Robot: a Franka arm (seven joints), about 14 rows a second.
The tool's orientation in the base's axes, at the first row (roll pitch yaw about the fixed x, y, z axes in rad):
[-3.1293 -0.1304 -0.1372]
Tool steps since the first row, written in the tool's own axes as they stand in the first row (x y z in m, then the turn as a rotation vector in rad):
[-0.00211 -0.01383 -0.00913 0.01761 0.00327 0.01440]
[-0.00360 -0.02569 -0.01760 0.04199 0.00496 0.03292]
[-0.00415 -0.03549 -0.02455 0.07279 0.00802 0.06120]
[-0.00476 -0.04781 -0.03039 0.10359 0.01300 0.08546]
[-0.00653 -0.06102 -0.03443 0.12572 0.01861 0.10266]
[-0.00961 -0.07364 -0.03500 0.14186 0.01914 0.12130]
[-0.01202 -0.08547 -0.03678 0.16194 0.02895 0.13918]
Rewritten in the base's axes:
[-0.00139 0.01404 0.00895 0.01873 -0.00571 -0.01203]
[-0.00236 0.02604 0.01729 0.04487 -0.01079 -0.02724]
[-0.00248 0.03586 0.02423 0.07840 -0.01816 -0.05131]
[-0.00218 0.04818 0.03009 0.11114 -0.02741 -0.07142]
[-0.00266 0.06153 0.03403 0.13436 -0.03606 -0.08566]
[-0.00405 0.07446 0.03435 0.15257 -0.03888 -0.10205]
[-0.00505 0.08652 0.03594 0.17330 -0.05142 -0.11728]

